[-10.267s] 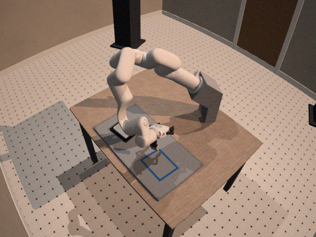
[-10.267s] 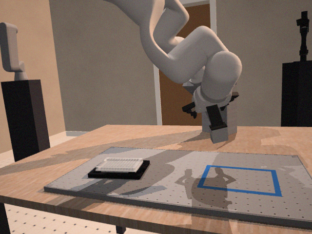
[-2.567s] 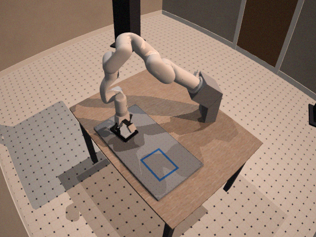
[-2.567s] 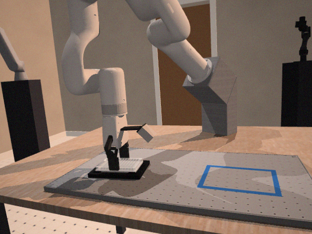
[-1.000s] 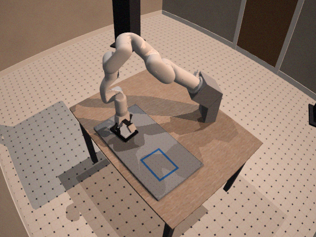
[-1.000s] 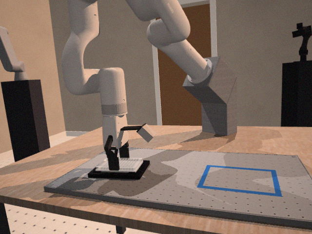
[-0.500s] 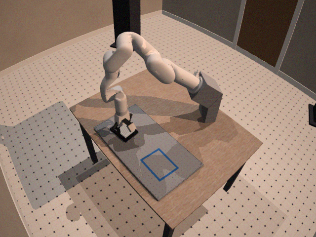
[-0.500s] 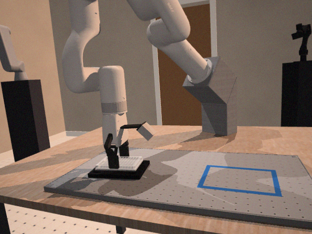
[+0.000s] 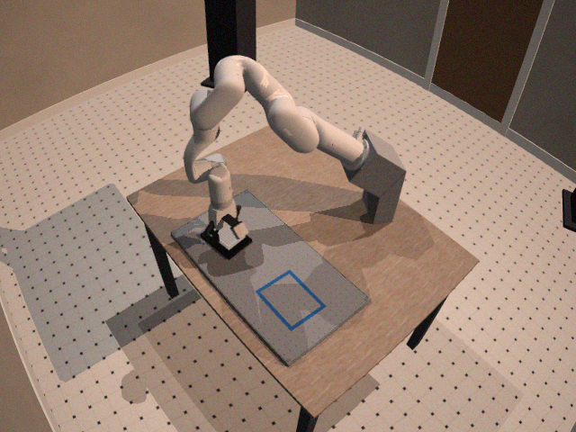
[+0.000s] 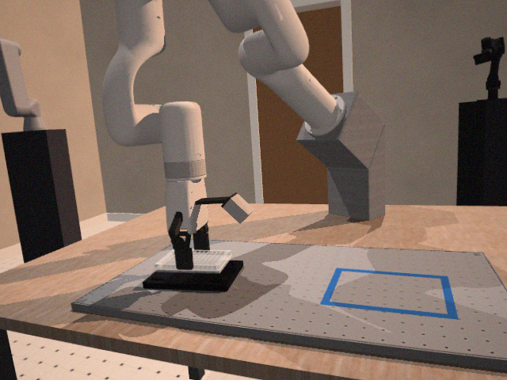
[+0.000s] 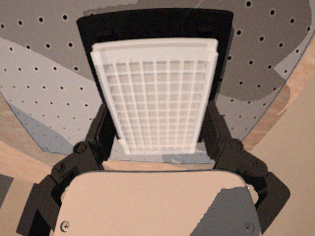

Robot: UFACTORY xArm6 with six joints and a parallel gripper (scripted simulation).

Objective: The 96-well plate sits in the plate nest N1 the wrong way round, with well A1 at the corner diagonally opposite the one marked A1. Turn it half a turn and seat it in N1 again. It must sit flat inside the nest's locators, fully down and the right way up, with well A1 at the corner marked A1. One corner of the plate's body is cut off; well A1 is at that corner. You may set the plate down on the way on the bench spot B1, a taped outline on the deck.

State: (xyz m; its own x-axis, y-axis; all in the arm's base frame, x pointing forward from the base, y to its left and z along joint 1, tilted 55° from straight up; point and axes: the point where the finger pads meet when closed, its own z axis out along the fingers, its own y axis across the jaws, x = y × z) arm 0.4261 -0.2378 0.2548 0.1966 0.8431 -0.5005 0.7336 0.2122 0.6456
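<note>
Right now the black plate nest N1 is 40 mm below my hand. The rest, counted from my hand: 96-well plate: 10 mm below.
</note>
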